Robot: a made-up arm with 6 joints.
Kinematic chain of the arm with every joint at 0, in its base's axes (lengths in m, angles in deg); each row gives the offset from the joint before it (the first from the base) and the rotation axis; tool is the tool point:
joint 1: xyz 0 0 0.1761 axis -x
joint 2: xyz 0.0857 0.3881 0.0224 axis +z
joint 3: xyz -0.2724 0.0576 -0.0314 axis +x
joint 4: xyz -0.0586 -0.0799 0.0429 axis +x
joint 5: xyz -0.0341 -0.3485 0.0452 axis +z
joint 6: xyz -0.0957 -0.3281 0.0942 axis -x
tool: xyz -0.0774 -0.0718 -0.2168
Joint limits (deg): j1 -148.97..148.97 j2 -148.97..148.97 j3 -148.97..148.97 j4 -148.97..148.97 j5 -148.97..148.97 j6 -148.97..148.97
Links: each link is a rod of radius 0.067 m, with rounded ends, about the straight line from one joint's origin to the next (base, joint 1, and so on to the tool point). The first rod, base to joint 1, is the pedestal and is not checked.
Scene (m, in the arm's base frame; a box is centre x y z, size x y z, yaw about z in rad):
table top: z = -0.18
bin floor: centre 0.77 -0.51 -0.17 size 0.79 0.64 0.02 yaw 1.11
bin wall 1: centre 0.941 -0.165 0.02 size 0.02 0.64 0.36 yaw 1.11
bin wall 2: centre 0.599 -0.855 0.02 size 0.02 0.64 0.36 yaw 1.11
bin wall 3: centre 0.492 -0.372 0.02 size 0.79 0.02 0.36 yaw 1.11
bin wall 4: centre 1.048 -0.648 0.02 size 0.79 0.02 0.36 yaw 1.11
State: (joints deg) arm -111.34 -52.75 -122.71 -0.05 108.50 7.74
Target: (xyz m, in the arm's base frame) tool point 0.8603 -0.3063 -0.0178
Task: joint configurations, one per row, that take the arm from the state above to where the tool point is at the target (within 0.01 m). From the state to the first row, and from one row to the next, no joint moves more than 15 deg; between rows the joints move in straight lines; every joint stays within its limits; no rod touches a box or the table.
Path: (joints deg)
1: -120.75 -65.98 -126.57 -4.27 97.18 13.96
2: -130.16 -79.20 -130.44 -8.49 85.86 20.19
3: -139.56 -92.43 -134.30 -12.71 74.54 26.41
4: -148.97 -105.66 -138.17 -16.94 63.22 32.63

